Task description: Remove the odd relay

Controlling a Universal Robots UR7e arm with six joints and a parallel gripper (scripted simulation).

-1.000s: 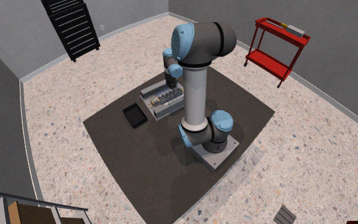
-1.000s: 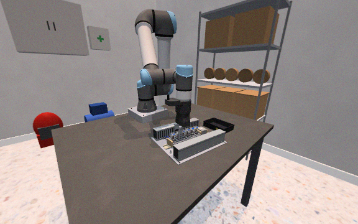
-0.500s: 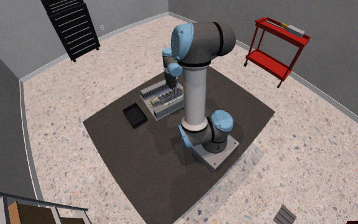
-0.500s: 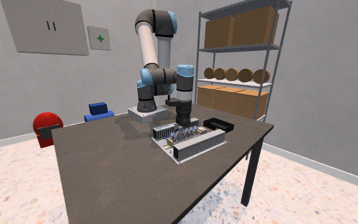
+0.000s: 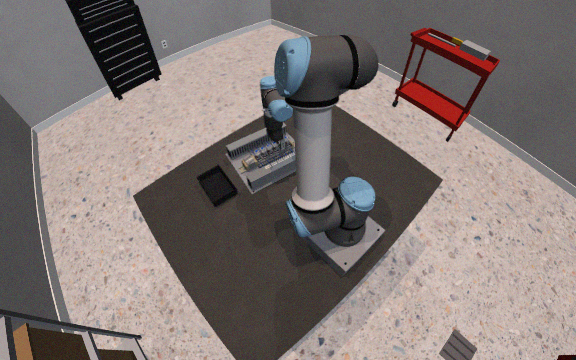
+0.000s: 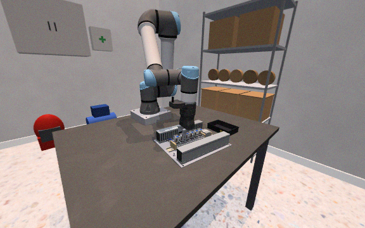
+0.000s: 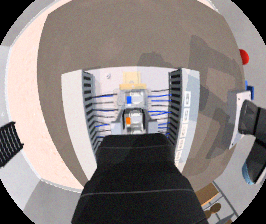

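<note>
Now: hand 10 mm above the relay. The rest, counted from my hand: black parts tray 330 mm to the left, 50 mm ahead, 40 mm below; then relay panel 70 mm to the left, 30 mm below, 10 mm ahead.
</note>
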